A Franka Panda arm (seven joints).
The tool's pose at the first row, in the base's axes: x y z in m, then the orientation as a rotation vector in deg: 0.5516, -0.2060, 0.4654, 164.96, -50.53, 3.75
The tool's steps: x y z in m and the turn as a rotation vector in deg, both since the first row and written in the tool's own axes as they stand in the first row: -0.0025, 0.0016, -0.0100, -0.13, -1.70, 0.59; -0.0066, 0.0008, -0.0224, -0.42, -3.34, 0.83; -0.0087, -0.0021, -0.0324, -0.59, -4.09, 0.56; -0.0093, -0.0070, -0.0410, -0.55, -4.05, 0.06; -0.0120, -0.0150, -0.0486, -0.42, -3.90, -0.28; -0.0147, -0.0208, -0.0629, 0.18, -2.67, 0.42; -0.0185, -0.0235, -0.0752, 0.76, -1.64, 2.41; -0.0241, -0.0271, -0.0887, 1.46, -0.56, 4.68; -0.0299, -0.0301, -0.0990, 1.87, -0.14, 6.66
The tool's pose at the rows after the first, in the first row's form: 0.5486, -0.2046, 0.4753, 165.06, -51.65, 1.31; 0.5456, -0.1999, 0.4872, 165.10, -52.21, -1.17; 0.5455, -0.1950, 0.4966, 165.24, -51.90, -2.35; 0.5477, -0.1895, 0.5045, 165.48, -51.18, -2.33; 0.5499, -0.1804, 0.5109, 165.71, -50.69, -2.09; 0.5509, -0.1722, 0.5242, 165.67, -51.64, 0.03; 0.5492, -0.1662, 0.5358, 165.06, -54.48, 1.97; 0.5465, -0.1583, 0.5484, 164.34, -57.73, 4.08; 0.5434, -0.1512, 0.5578, 163.61, -60.60, 5.07
